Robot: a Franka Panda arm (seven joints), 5 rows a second.
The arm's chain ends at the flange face. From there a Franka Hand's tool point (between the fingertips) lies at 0.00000 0.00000 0.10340 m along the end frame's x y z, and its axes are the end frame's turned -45 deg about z.
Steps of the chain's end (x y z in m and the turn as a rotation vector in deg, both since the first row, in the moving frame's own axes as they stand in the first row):
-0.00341, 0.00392, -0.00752, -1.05, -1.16, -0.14
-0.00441, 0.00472, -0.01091, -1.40, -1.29, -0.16
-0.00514, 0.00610, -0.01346, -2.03, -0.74, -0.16
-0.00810, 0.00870, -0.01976, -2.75, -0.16, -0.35
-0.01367, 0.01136, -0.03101, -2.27, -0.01, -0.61
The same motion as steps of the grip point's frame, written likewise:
-0.00800, 0.00022, -0.00756, 0.08, -1.56, -0.14
-0.00989, 0.00036, -0.01097, -0.08, -1.90, -0.16
-0.01148, 0.00233, -0.01353, -0.91, -1.96, -0.16
-0.01558, 0.00374, -0.01988, -1.83, -2.06, -0.35
-0.02059, 0.00127, -0.03109, -1.60, -1.61, -0.61

